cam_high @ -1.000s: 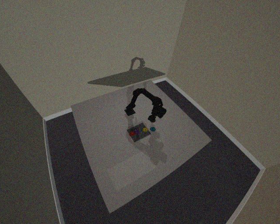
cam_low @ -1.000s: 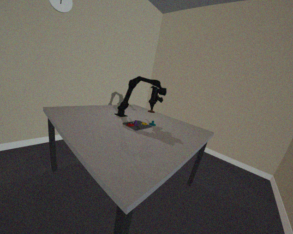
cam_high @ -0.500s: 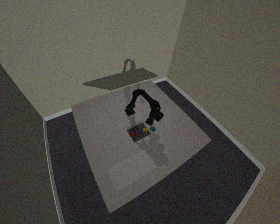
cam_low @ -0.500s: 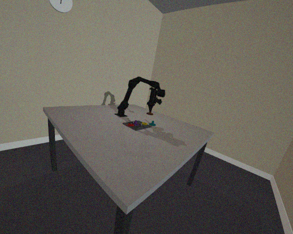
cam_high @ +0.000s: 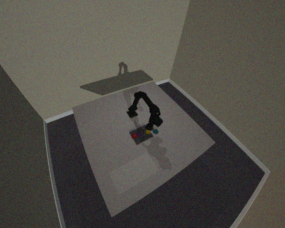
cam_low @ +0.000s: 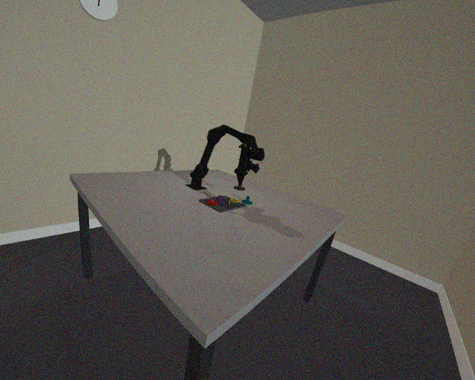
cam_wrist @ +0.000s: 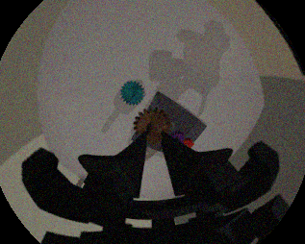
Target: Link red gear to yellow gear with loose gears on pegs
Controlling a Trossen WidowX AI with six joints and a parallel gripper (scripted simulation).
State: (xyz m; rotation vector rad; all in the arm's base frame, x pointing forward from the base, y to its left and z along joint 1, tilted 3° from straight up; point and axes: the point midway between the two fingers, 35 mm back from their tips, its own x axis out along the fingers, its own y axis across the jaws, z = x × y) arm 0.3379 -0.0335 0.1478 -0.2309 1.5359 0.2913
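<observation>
Right now the purple gear is 11 cm to the right of my gripper tip, 9 cm below it and 5 cm behind it. Also, from my gripper tip: brown gear 1 cm below; then yellow gear 10 cm below, 1 cm to the right, 1 cm behind; then teal gear 10 cm below, 6 cm to the left, 4 cm ahead.
</observation>
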